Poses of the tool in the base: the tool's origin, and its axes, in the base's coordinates. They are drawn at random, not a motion.
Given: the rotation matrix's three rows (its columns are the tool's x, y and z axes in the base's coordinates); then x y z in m. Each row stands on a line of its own.
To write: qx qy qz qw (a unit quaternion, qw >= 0); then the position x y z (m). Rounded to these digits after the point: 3 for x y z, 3 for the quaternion.
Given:
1:
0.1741 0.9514 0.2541
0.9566 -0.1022 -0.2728
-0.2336 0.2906 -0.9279
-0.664 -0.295 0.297
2:
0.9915 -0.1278 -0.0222
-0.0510 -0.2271 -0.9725
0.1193 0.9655 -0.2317
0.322 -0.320 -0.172
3:
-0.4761 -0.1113 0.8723
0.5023 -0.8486 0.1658
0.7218 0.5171 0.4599
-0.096 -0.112 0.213
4:
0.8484 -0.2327 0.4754
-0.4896 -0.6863 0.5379
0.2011 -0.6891 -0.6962
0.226 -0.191 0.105
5:
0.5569 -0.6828 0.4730
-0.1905 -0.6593 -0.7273
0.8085 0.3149 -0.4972
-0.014 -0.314 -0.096
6:
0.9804 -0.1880 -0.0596
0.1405 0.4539 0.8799
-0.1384 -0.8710 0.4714
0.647 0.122 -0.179
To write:
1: 0.742 0.643 0.007 0.190 -0.664 -0.295 0.297
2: 0.783 -0.057 0.031 0.619 0.322 -0.320 -0.172
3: 0.478 0.205 0.834 0.184 -0.096 -0.112 0.213
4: -0.899 0.201 -0.188 0.341 0.226 -0.191 0.105
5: 0.824 -0.265 0.389 0.316 -0.014 -0.314 -0.096
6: -0.514 0.023 0.096 0.852 0.647 0.122 -0.179
